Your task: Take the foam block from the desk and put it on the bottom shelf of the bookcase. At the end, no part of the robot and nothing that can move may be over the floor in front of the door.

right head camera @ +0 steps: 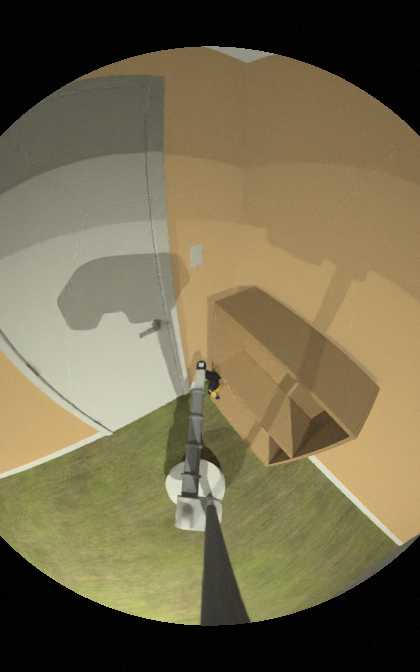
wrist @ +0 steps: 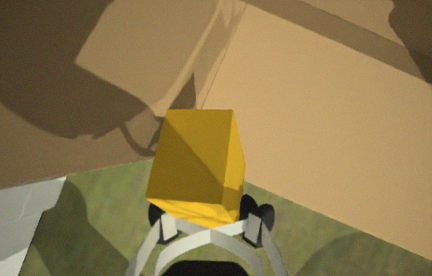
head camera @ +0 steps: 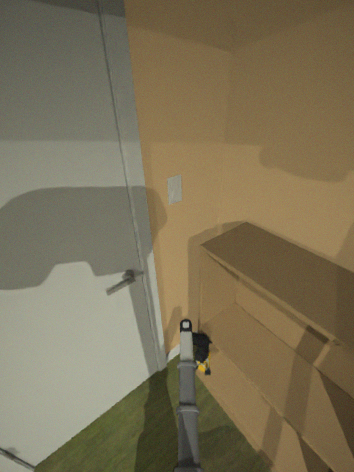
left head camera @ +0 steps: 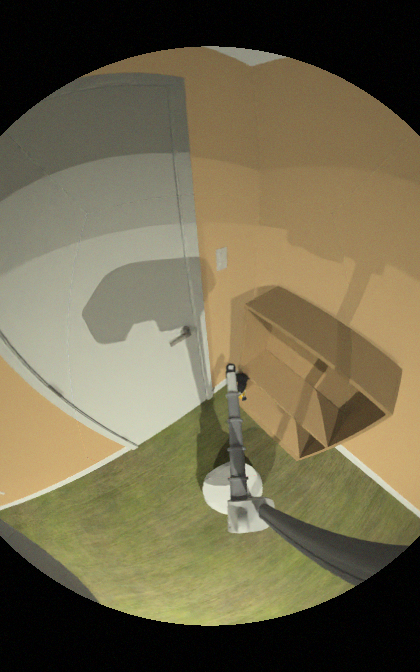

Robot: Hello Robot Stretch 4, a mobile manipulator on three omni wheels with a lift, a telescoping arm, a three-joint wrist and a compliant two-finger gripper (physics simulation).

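Frame: origin at the robot's base, x back, y right, z up, level; metres.
Seen in the pictures: gripper, fingertip midpoint: (head camera: 201, 370).
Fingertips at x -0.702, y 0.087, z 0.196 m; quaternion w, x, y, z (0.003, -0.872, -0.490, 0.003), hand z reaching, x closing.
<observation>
Offsets run from my fingertips to a thing's middle. "pt": to the spot under its first point. Level surfaces: height alone.
My gripper (wrist: 212, 209) (head camera: 204, 368) is shut on the yellow foam block {dx -0.033, dy +0.014, dz +0.049 m} (wrist: 195, 155) (head camera: 201, 364) (left head camera: 242, 395) (right head camera: 215, 392). The block sticks out ahead of the fingertips, at the left front end of the brown bookcase (head camera: 280, 270) (left head camera: 320, 320) (right head camera: 295, 325). In the wrist view the block's far part overlaps the bookcase and its near part overlaps the green floor {dz -0.224 m} (wrist: 105, 195). The bottom shelf {dz -0.124 m} (wrist: 320, 125) (head camera: 235, 395) spreads to the right and beyond it. The block's height over that shelf is hard to tell. The desk does not show.
The grey-white door (head camera: 60, 345) (left head camera: 140, 300) (right head camera: 110, 295) with its lever handle {pt dx +0.003, dy -0.341, dz +0.711 m} (head camera: 120, 284) is left of the arm (head camera: 187, 400). My round base (left head camera: 215, 487) (right head camera: 175, 482) stands on the floor. The bookcase's middle shelf (head camera: 250, 350) lies above the bottom one. A wall corner is behind.
</observation>
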